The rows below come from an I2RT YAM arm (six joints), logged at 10 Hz.
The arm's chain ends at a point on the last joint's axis. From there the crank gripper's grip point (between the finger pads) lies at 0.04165 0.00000 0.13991 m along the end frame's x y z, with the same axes.
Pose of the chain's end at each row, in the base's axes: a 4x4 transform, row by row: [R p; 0 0 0 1], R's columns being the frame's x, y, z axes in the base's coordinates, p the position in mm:
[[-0.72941 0.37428 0.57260 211.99], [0.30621 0.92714 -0.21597 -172.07], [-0.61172 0.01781 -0.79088 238.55], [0 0 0 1]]
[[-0.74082 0.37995 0.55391 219.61], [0.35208 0.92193 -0.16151 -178.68], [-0.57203 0.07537 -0.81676 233.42], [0 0 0 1]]
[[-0.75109 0.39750 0.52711 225.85], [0.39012 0.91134 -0.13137 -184.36], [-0.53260 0.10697 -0.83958 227.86], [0 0 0 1]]
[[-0.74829 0.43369 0.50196 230.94], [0.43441 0.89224 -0.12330 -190.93], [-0.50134 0.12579 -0.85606 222.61], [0 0 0 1]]
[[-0.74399 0.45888 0.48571 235.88], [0.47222 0.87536 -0.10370 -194.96], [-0.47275 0.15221 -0.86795 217.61], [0 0 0 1]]
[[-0.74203 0.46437 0.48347 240.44], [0.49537 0.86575 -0.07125 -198.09], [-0.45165 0.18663 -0.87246 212.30], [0 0 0 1]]
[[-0.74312 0.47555 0.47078 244.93], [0.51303 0.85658 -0.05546 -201.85], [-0.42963 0.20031 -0.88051 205.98], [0 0 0 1]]
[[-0.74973 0.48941 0.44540 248.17], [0.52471 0.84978 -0.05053 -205.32], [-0.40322 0.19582 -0.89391 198.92], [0 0 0 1]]
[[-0.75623 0.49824 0.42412 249.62], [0.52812 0.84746 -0.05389 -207.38], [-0.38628 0.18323 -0.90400 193.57], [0 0 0 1]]
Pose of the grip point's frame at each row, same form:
[[-0.72941 0.37428 0.57260 261.72], [0.30621 0.92714 -0.21597 -189.53], [-0.61172 0.01781 -0.79088 102.42], [0 0 0 1]]
[[-0.74082 0.37995 0.55391 266.25], [0.35208 0.92193 -0.16151 -186.61], [-0.57203 0.07537 -0.81676 95.32], [0 0 0 1]]
[[-0.75109 0.39750 0.52711 268.32], [0.39012 0.91134 -0.13137 -186.49], [-0.53260 0.10697 -0.83958 88.21], [0 0 0 1]]
[[-0.74829 0.43369 0.50196 270.00], [0.43441 0.89224 -0.12330 -190.09], [-0.50134 0.12579 -0.85606 81.96], [0 0 0 1]]
[[-0.74399 0.45888 0.48571 272.85], [0.47222 0.87536 -0.10370 -189.80], [-0.47275 0.15221 -0.86795 76.49], [0 0 0 1]]
[[-0.74203 0.46437 0.48347 277.18], [0.49537 0.86575 -0.07125 -187.43], [-0.45165 0.18663 -0.87246 71.42], [0 0 0 1]]
[[-0.74312 0.47555 0.47078 279.85], [0.51303 0.85658 -0.05546 -188.24], [-0.42963 0.20031 -0.88051 64.89], [0 0 0 1]]
[[-0.74973 0.48941 0.44540 279.26], [0.52471 0.84978 -0.05053 -190.54], [-0.40322 0.19582 -0.89391 57.06], [0 0 0 1]]
[[-0.75623 0.49824 0.42412 277.46], [0.52812 0.84746 -0.05389 -192.92], [-0.38628 0.18323 -0.90400 51.00], [0 0 0 1]]

